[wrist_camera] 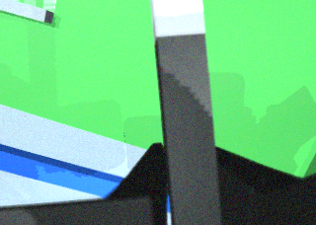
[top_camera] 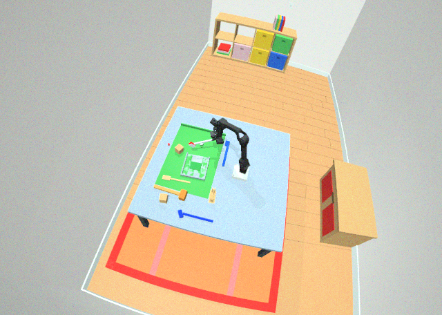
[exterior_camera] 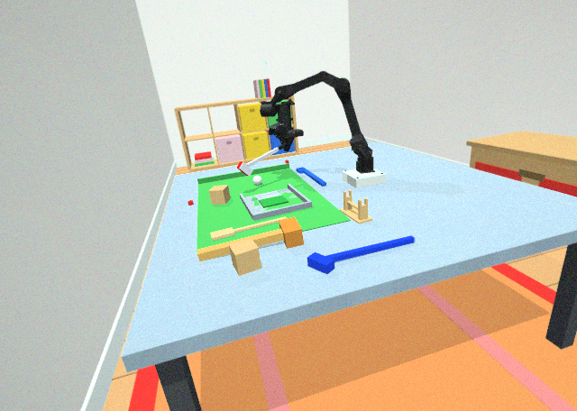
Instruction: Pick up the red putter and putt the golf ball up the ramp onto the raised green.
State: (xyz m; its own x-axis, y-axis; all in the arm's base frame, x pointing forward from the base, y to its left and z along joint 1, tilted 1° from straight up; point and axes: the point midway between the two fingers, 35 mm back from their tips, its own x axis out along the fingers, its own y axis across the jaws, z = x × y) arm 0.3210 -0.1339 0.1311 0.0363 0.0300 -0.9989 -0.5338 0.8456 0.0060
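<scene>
The red putter lies 10 cm ahead of my gripper tip and 7 cm to the left of it. The rest, counted from my gripper tip: wooden rack: 16 cm behind, 47 cm to the left, 11 cm below; white golf ball: 15 cm ahead, 12 cm below; green mat: 16 cm ahead, 18 cm to the left, 14 cm below.
</scene>
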